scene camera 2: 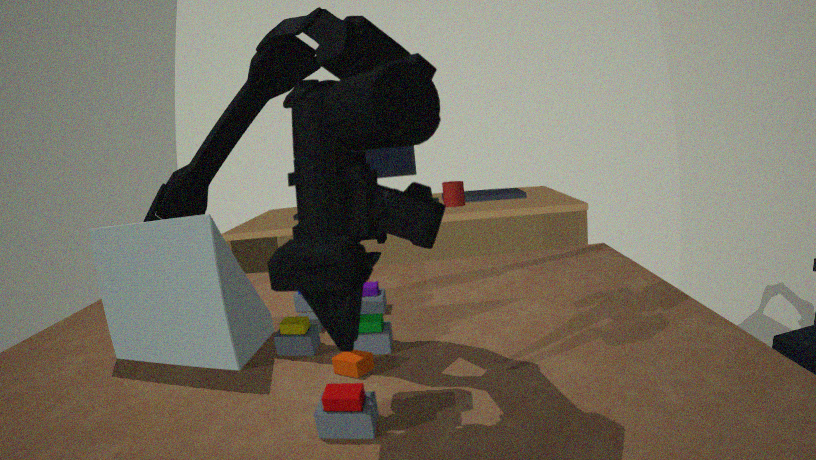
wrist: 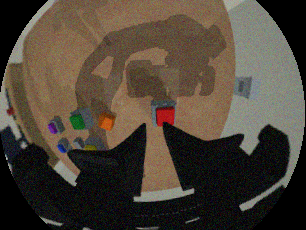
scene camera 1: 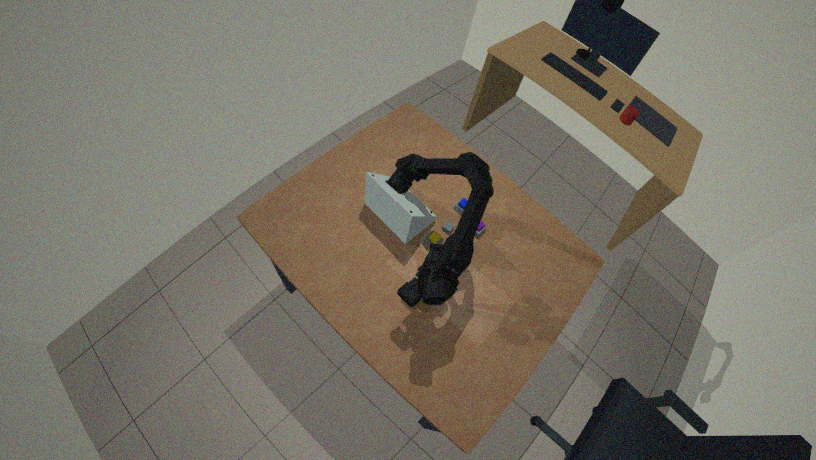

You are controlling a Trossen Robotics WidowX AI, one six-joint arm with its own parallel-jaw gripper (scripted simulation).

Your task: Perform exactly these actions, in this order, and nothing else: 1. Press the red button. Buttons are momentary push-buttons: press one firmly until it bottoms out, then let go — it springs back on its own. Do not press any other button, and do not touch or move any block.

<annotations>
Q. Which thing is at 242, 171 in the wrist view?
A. My gripper.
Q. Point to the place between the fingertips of my gripper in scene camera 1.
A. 422, 287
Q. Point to a red button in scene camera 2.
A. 337, 397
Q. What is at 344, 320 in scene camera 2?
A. My gripper.
</annotations>
